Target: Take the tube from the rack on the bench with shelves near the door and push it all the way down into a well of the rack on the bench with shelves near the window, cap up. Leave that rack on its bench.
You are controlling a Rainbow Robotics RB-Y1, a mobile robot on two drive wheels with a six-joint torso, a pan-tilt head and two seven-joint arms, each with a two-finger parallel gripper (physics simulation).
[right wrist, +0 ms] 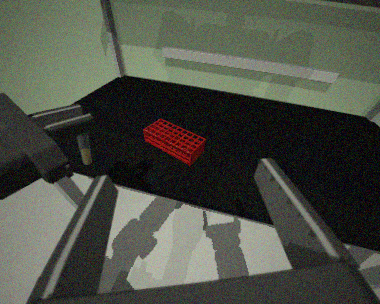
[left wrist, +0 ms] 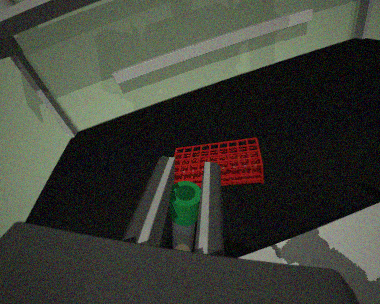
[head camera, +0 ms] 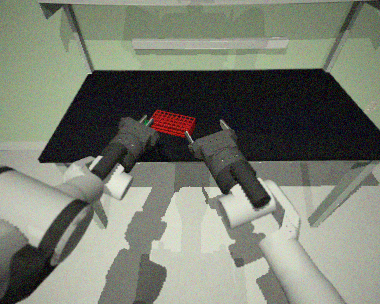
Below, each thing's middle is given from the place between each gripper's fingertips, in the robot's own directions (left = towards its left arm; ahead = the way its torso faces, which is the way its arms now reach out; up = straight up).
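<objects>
The tube with green cap (left wrist: 185, 196) is 70 mm ahead of my right hand, 200 mm to the left of it and 100 mm below it. As for my left gripper, it is 20 mm to the right of the tube with green cap, 10 mm past it and 60 mm above it.
</objects>
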